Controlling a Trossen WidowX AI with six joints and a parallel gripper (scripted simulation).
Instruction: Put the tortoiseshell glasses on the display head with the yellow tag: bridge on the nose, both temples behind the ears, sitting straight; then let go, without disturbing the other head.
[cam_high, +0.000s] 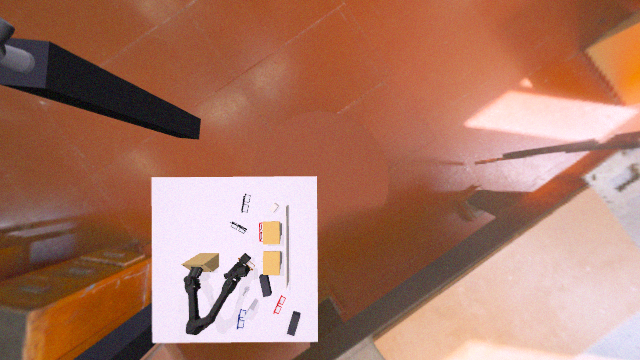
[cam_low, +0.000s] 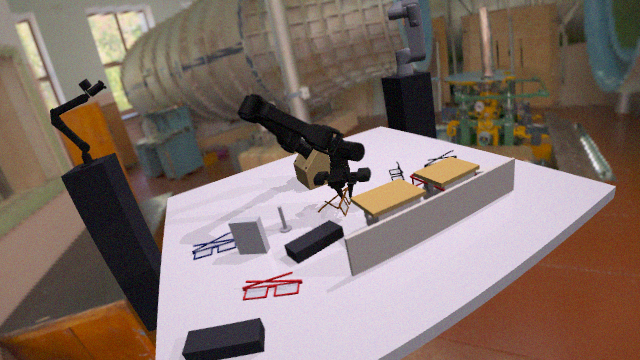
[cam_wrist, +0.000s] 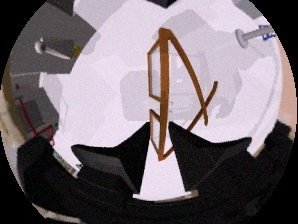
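My gripper tip is 23 cm to the left of the pin stand, 3 cm short of it and 1 cm below it. From my gripper tip the other things lie so: grey block: 34 cm to the right, 10 cm ahead, 4 cm above; then display head: 21 cm ahead, 4 cm to the left, 4 cm above; then grey wall panel: 33 cm ahead, 16 cm to the left, 4 cm above.
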